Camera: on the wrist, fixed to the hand. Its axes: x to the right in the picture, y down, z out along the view.
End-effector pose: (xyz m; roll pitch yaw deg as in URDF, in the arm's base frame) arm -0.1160 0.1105 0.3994 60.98 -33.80 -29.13
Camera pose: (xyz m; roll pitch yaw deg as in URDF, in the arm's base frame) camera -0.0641 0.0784 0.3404 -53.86 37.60 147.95
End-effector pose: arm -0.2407 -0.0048 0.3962 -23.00 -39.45 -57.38
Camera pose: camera -0.3010 -0.0642 0.4030 34.96 42.06 127.42
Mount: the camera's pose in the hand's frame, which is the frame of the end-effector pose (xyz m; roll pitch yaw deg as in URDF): 0.0179 -0.0739 -0.0378 8.90 3.88 -177.77
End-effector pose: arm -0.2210 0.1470 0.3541 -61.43 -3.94 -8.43
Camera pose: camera -0.2166 0.0771 0.4020 70.56 3.83 176.05
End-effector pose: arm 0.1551 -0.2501 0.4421 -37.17 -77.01 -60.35
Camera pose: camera 0.0791 -0.2817 0.4628 65.80 78.04 139.92
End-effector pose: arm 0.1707 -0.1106 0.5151 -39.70 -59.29 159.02
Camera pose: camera 0.2057 -0.0373 0.5397 55.94 60.58 -12.42
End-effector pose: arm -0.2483 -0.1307 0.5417 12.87 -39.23 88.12
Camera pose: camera -0.1831 -0.0852 0.5117 -2.86 43.50 -90.08
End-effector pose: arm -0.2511 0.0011 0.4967 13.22 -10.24 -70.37
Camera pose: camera -0.3016 -0.0457 0.4470 -4.11 14.52 110.95
